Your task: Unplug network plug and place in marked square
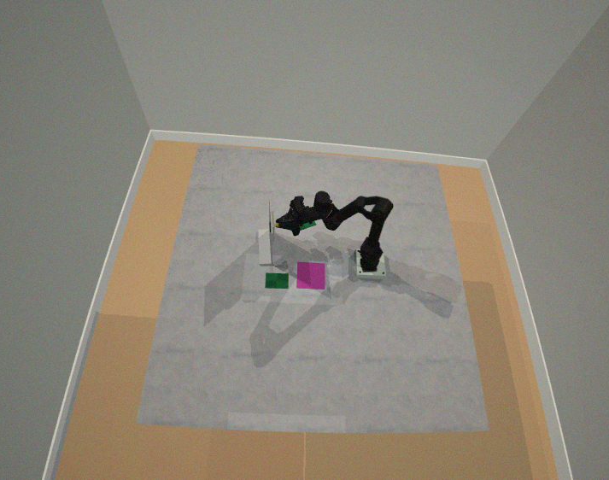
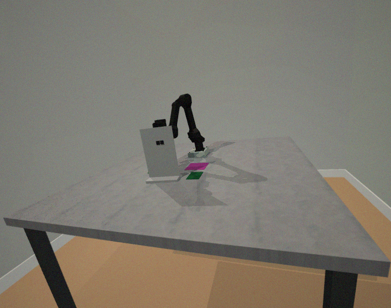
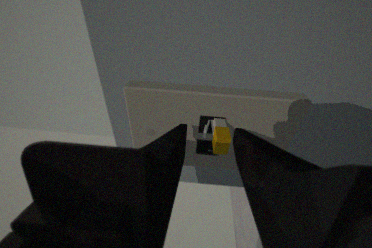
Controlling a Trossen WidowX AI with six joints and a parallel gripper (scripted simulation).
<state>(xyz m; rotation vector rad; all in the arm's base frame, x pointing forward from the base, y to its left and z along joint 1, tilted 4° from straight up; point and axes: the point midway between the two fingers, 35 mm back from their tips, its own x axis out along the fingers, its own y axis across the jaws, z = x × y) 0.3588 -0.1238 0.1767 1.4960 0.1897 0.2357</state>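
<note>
Now: gripper tip 150 mm past the magenta marked square, 140 mm to the right of it and 200 mm above it. The rest, counted from my gripper tip: upright grey panel: 30 mm ahead, 10 mm to the left, 70 mm below.
</note>
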